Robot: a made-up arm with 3 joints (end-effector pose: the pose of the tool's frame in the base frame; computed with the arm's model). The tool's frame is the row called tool. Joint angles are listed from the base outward.
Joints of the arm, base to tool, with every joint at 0 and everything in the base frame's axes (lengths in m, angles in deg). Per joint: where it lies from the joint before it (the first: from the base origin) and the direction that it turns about. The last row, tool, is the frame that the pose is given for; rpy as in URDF.
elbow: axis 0 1 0 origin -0.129 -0.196 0.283
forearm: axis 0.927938 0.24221 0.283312 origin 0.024 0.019 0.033
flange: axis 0 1 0 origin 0.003 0.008 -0.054
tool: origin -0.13 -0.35 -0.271 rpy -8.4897 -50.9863 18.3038
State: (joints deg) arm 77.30 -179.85 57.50
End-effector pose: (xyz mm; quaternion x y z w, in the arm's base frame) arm -305.7 -20.3 643.5 -0.9222 -0.0722 0.3366 0.1760
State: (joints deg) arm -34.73 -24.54 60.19
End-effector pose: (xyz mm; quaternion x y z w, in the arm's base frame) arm -416.1 -490.8 152.3 -0.1396 -0.2619 -0.0202 0.9547
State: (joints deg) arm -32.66 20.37 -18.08
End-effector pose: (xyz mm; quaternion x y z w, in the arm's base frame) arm 75.5 -390.8 -70.7 0.1297 -0.7539 0.0974 0.6366
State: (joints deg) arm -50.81 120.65 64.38
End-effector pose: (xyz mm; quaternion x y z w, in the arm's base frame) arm -63.0 -169.0 -127.6 0.5844 0.0131 0.6804 0.4420
